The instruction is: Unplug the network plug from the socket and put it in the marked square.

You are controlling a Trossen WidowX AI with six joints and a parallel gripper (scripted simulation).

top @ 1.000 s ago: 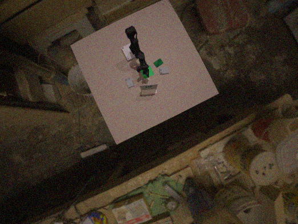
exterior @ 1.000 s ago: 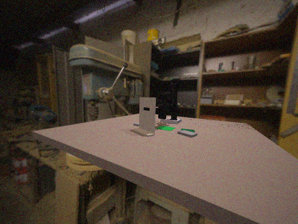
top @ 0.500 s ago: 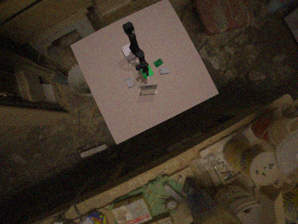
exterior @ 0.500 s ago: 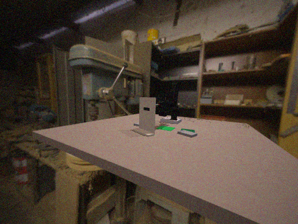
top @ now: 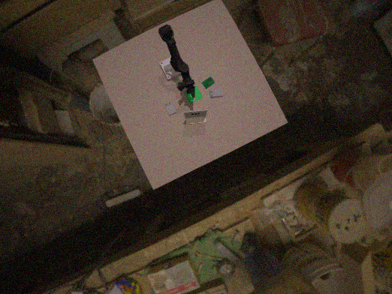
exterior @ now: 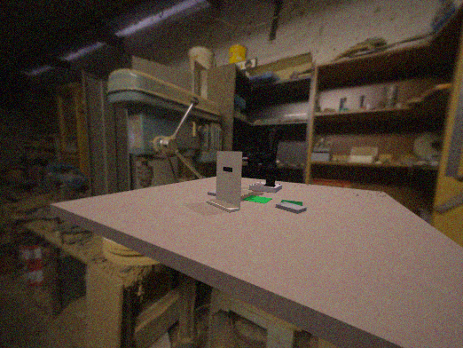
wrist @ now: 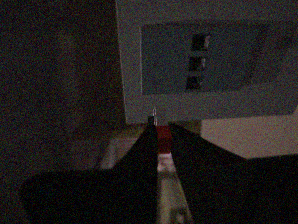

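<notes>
The green square lies 9 cm behind my gripper tip, 4 cm to the left of it and 21 cm below it. The rest, counted from my gripper tip: plug: 1 cm ahead; then upright panel: 10 cm ahead, 5 cm to the right, 10 cm below; then dark green tile: 10 cm behind, 21 cm to the left, 21 cm below.
</notes>
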